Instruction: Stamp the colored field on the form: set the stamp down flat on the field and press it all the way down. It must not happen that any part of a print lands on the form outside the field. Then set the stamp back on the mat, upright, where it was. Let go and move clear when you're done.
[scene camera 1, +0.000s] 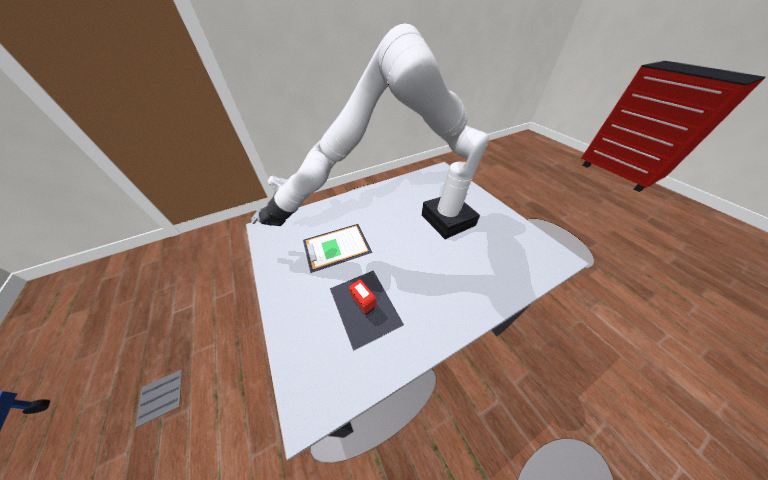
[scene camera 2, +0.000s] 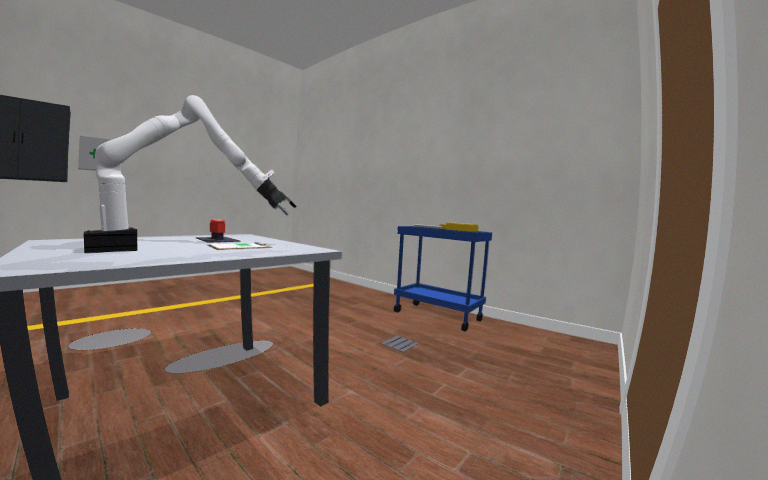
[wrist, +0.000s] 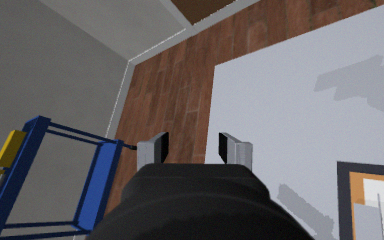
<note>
I see my gripper (wrist: 193, 143), a clipboard (scene camera 1: 338, 246) and a mat (scene camera 1: 358, 328).
</note>
